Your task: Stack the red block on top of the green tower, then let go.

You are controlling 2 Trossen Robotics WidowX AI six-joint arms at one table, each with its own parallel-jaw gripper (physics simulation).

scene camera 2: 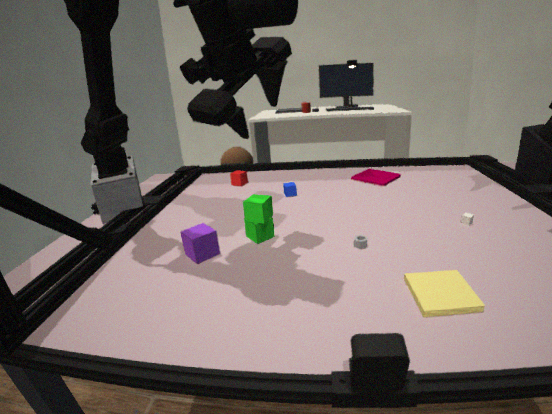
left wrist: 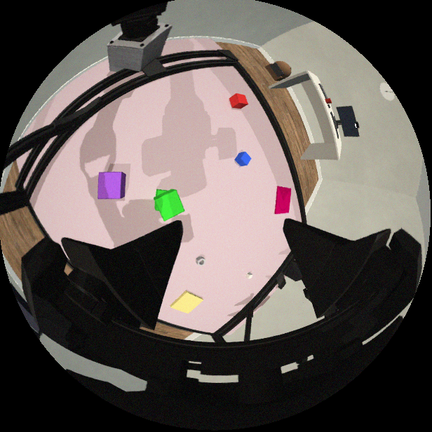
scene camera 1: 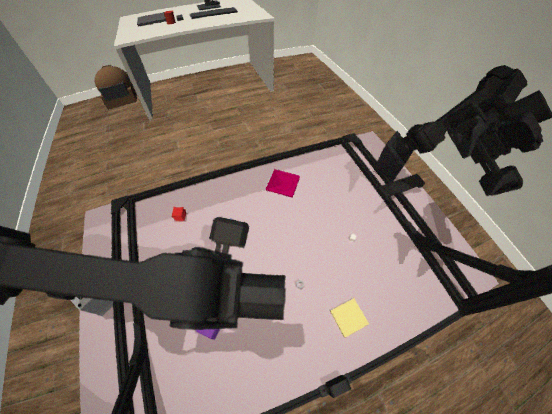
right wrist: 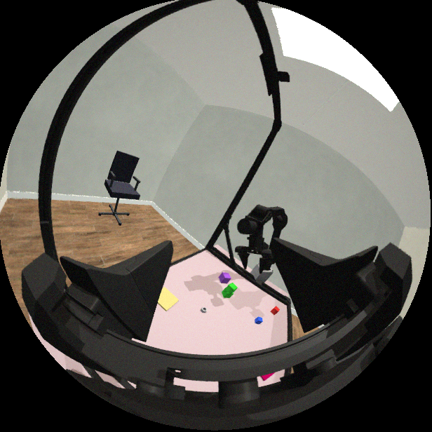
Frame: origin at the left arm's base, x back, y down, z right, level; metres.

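Seen in the pictures: left gripper, fingertip midpoint: [scene camera 2: 260, 121]; right gripper, fingertip midpoint: [scene camera 1: 477, 176]; left arm's base, link origin: [scene camera 2: 112, 169]; right arm's base, link origin: [scene camera 2: 549, 137] [scene camera 1: 400, 148].
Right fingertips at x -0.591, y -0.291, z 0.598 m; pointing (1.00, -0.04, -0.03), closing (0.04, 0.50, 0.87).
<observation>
Pixels of each thing's top centre, then the offset from my right fingertips to it. "*": a spot on its surface instead.
- red block, top centre: [scene camera 2: 238, 172] [scene camera 1: 177, 211] dz -0.619, dx +0.278, dy +0.368 m
- green tower, top centre: [scene camera 2: 257, 198] dz -0.294, dx +0.347, dy +0.327 m
- purple block, top centre: [scene camera 2: 197, 230] [scene camera 1: 207, 326] dz -0.292, dx +0.456, dy +0.358 m
- blue block, top centre: [scene camera 2: 289, 184] dz -0.457, dx +0.202, dy +0.376 m
- grey nut, top centre: [scene camera 2: 360, 238] dz -0.174, dx +0.218, dy +0.388 m
- white cube, top centre: [scene camera 2: 468, 215] dz -0.124, dx -0.002, dy +0.386 m
- yellow square, surface spot: [scene camera 2: 444, 293] * dz -0.007, dx +0.218, dy +0.392 m
- magenta square, surface spot: [scene camera 2: 376, 177] * dz -0.416, dx -0.036, dy +0.394 m
The red block [scene camera 1: 179, 214] [scene camera 2: 239, 178] [left wrist: 238, 101] [right wrist: 275, 310] lies on the pink table near its back left corner. The green tower [scene camera 2: 258, 218] [left wrist: 169, 204] [right wrist: 229, 290] is two green blocks, the upper turned slightly on the lower; in scene camera 1 the left arm hides it. My left gripper [scene camera 2: 259, 120] [left wrist: 234, 225] [right wrist: 252, 270] is open and empty, high above the table and apart from the red block and the tower. My right gripper [right wrist: 222, 245] is open and empty, raised beyond the table's right edge; its fingers are unclear in scene camera 1.
A purple block [scene camera 2: 200, 243] [left wrist: 111, 185] stands left of the tower; a blue block [scene camera 2: 290, 189] [left wrist: 243, 159] lies behind it. A grey nut [scene camera 2: 360, 242], white cube [scene camera 2: 467, 218], yellow square [scene camera 2: 444, 293] and magenta square [scene camera 2: 376, 177] lie rightward. Black rails edge the table.
</observation>
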